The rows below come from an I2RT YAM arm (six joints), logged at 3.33 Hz.
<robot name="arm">
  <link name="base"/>
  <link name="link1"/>
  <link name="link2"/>
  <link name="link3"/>
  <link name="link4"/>
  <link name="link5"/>
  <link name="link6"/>
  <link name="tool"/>
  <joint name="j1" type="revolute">
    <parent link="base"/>
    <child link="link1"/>
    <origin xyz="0 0 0.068" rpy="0 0 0"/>
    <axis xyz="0 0 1"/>
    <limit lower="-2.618" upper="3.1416"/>
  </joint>
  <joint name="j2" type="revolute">
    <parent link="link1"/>
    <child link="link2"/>
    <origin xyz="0.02 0.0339 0.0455" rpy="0 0 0"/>
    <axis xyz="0 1 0"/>
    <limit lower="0" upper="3.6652"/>
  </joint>
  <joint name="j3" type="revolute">
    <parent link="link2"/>
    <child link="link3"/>
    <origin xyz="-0.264 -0.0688 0" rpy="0 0 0"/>
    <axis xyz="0 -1 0"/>
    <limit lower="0" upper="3.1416"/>
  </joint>
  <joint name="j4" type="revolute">
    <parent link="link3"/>
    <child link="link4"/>
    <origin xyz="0.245 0.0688 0.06" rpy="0 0 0"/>
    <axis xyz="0 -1 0"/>
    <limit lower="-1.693" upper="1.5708"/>
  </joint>
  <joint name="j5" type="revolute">
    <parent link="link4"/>
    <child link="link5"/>
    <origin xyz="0.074 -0.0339 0.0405" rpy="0 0 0"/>
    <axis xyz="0 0 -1"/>
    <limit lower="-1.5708" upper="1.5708"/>
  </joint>
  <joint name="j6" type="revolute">
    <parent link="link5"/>
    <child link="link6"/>
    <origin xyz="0.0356 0 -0.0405" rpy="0 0 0"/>
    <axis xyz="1 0 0"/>
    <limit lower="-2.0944" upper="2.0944"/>
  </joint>
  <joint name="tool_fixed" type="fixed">
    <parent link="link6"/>
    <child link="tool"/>
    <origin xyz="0 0 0" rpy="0 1.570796 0"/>
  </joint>
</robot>
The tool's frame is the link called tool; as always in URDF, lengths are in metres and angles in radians.
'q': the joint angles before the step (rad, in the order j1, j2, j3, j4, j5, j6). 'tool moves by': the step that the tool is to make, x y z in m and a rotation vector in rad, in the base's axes. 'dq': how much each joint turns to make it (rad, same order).
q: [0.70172 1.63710 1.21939 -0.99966 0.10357 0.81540]
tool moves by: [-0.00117 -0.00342 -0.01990 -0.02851 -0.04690 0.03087]
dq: [-0.00076 -0.00343 -0.08700 0.10606 0.04616 -0.04005]
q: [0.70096 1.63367 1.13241 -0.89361 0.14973 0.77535]
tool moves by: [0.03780 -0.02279 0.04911 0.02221 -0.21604 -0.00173]
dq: [-0.12436 -0.04616 0.12169 0.04731 0.07248 -0.15068]
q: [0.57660 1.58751 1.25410 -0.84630 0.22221 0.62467]
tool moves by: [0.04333 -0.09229 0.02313 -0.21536 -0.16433 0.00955]
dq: [-0.31090 -0.04769 0.00687 0.12091 0.08965 -0.41962]
